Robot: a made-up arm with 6 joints.
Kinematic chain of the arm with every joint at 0, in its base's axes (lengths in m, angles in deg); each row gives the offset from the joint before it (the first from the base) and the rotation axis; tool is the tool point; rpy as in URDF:
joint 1: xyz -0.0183 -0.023 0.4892 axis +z
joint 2: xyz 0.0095 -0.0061 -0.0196 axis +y
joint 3: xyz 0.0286 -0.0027 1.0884 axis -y
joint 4: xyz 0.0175 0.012 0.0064 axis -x
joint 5: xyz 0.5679 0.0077 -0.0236 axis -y
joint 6: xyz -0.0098 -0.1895 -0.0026 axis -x
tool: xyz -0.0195 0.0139 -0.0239 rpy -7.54 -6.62 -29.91
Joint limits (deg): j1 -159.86..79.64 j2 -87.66..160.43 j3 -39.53..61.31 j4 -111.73..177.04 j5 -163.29..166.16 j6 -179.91..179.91
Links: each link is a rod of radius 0.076 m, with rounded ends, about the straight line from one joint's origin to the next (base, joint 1, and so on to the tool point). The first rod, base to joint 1, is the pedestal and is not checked.
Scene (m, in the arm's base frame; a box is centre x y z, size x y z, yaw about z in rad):
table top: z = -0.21
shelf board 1: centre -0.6 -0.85 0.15 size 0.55 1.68 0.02 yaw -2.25
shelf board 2: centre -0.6 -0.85 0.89 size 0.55 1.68 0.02 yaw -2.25
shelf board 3: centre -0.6 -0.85 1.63 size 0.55 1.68 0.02 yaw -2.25
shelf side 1: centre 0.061 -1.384 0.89 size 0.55 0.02 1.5 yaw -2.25
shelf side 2: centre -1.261 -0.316 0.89 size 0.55 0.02 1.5 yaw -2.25
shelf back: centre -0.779 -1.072 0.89 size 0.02 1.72 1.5 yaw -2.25
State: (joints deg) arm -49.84 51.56 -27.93 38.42 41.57 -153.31
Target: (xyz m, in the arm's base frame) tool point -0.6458 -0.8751 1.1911
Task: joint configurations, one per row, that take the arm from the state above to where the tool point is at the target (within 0.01 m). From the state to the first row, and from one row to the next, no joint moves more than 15 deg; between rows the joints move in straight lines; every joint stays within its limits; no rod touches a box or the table.
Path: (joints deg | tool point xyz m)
1: -58.52 37.32 -31.80 39.11 30.87 -162.18 | 0.3683 -0.9485 0.8457
2: -67.20 23.08 -35.66 39.81 20.16 -171.04 | 0.1713 -0.8658 1.0519
3: -75.88 8.84 -39.53 40.50 9.46 -179.91 | -0.0012 -0.7075 1.2123
4: -89.86 15.11 -28.73 39.67 20.32 -171.74 | -0.1688 -0.8237 1.2183
5: -103.84 21.38 -17.93 38.83 31.18 -163.57 | -0.3903 -0.8858 1.2111
6: -117.81 27.65 -7.13 38.00 42.04 -155.41 | -0.6458 -0.8752 1.1910

